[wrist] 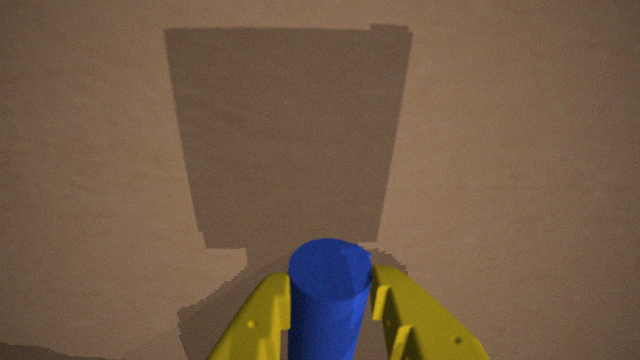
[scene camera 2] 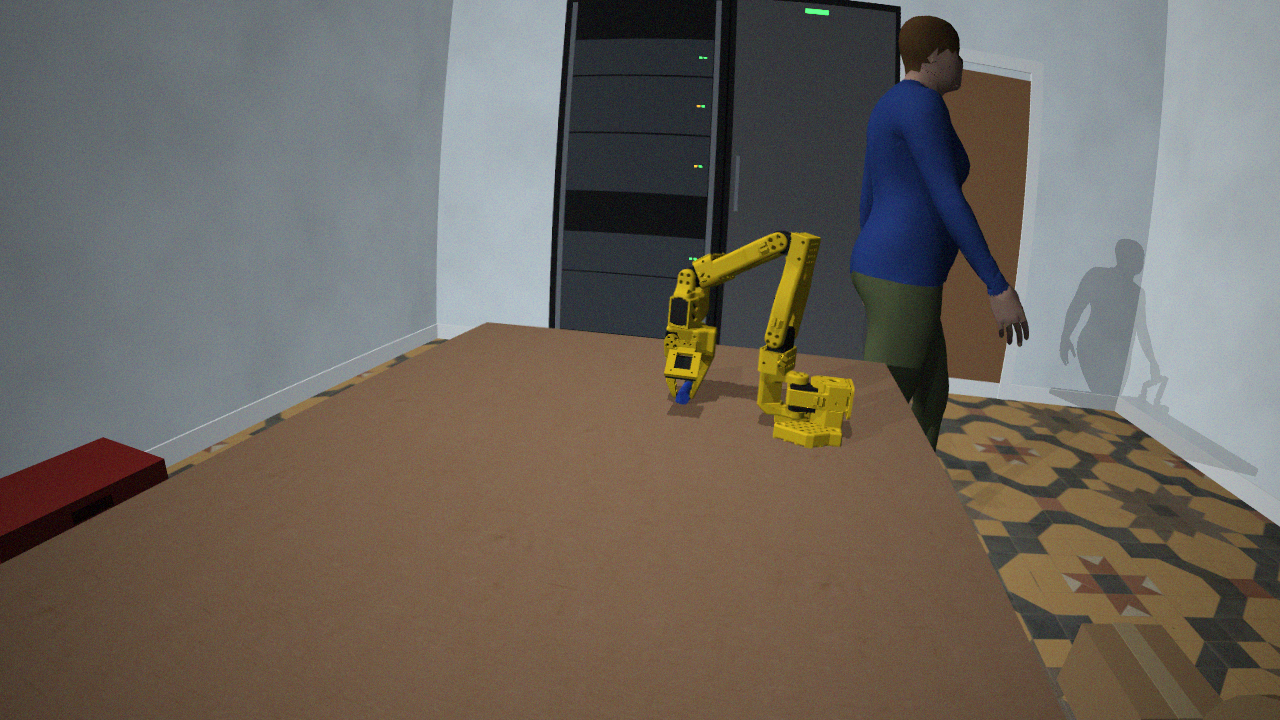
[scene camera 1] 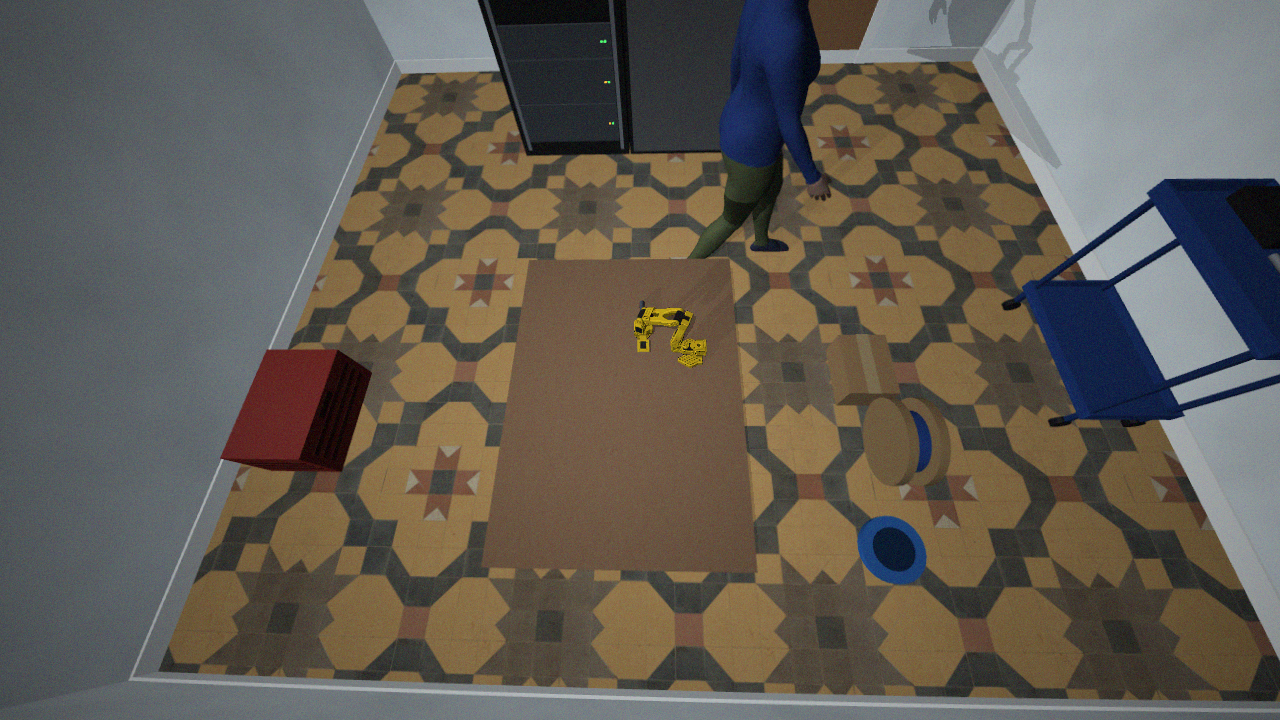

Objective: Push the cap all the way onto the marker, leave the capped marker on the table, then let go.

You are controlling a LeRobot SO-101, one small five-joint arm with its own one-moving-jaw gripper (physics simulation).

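Seen in the pictures: end effector, tool point: [wrist: 289,293] [scene camera 2: 689,394]; arm's base, origin of the base link: [scene camera 2: 792,430] [scene camera 1: 684,354].
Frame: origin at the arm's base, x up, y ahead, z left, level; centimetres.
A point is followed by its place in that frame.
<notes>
A thick blue cylinder, the marker [scene camera 2: 683,392] {y 15.2, x 1.7, z -5.5 cm} [wrist: 327,305] {y 15.2, x 1.9, z -5.7 cm}, stands between the jaws, its round flat end facing the wrist camera. A small blue bit juts from that end's right rim. No seam between cap and marker shows, so I cannot tell cap from body or how far the cap is on. My gripper [scene camera 1: 642,347] {y 14.4, x 1.4, z -5.9 cm} [scene camera 2: 682,390] {y 14.4, x 1.4, z -5.9 cm} [wrist: 331,280] {y 14.4, x 1.4, z -5.9 cm} points down, low over the table, and is shut on the blue marker, with a jaw pressed on each side. The marker's lower part is hidden in the wrist view, and whether it touches the table is unclear.
The brown table [scene camera 1: 626,465] {y 19.8, x 0.0, z 40.0 cm} [scene camera 2: 537,537] {y 21.3, x 0.0, z 34.0 cm} carries the arm's yellow base [scene camera 1: 691,351] {y -1.9, x 5.7, z 1.8 cm} [scene camera 2: 810,420] {y -2.0, x 1.9, z 1.0 cm}. A person in blue [scene camera 1: 760,107] [scene camera 2: 908,188] stands beyond the back edge. A red cabinet [scene camera 1: 286,402] is left; a cardboard box [scene camera 1: 863,367] and blue cart [scene camera 1: 1096,349] are right.
</notes>
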